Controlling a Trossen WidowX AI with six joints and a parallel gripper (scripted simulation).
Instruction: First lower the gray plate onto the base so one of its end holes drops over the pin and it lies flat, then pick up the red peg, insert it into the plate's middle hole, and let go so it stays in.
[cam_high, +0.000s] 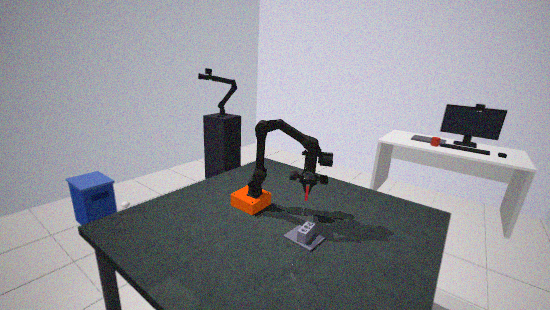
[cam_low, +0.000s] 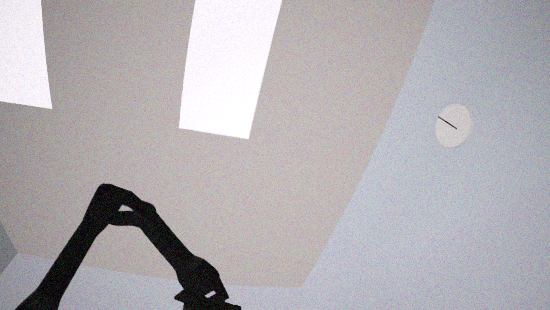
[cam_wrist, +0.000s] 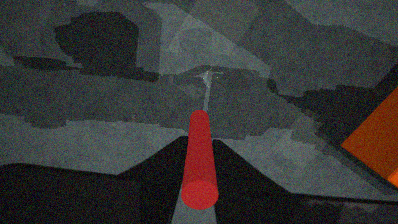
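Right now my gripper tip is 9 cm short of the gray plate, 20 cm to the left of it and 7 cm above it. Round my gripper tip: base (9 cm ahead, 18 cm to the right, 10 cm below); then red peg (right at my gripper tip).
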